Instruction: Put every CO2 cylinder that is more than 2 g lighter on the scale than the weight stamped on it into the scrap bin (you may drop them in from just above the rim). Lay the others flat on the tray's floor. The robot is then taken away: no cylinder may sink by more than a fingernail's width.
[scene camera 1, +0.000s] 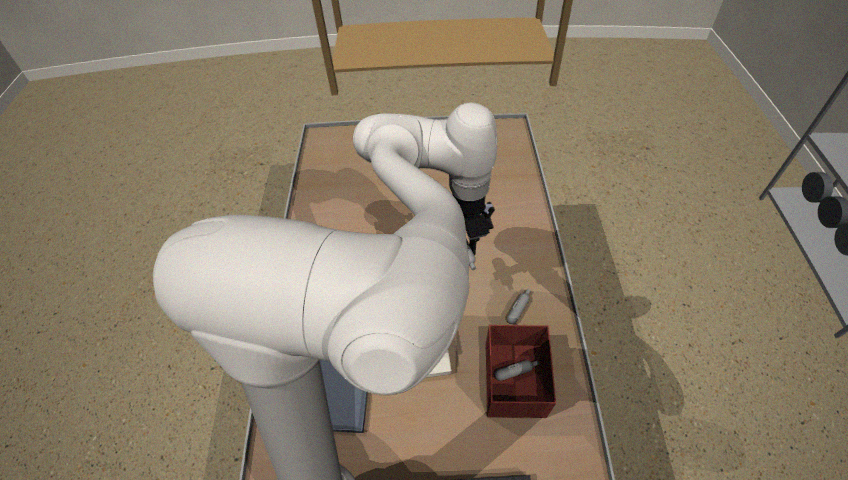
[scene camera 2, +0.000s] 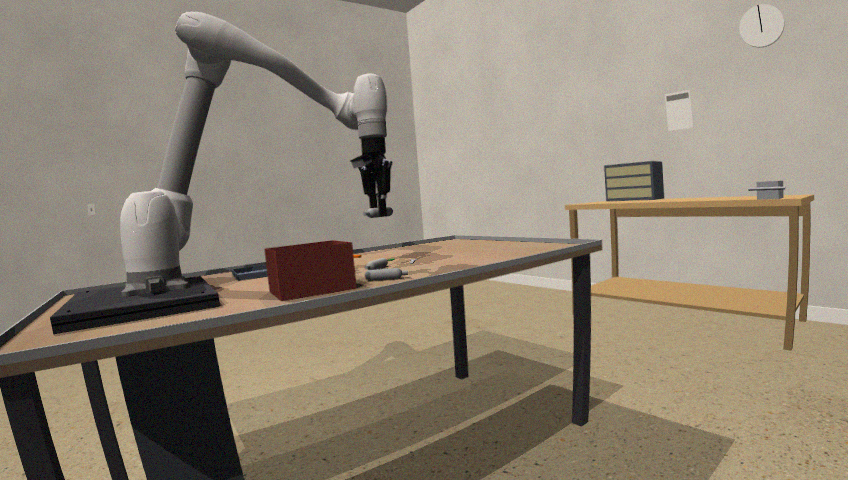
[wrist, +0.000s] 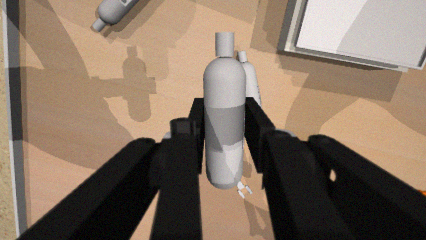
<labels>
red scrap bin: scene camera 1; scene camera 2; not seen in the wrist view (out of frame)
same spot on red scrap bin: (scene camera 2: 296, 271) = (scene camera 1: 548, 391)
</labels>
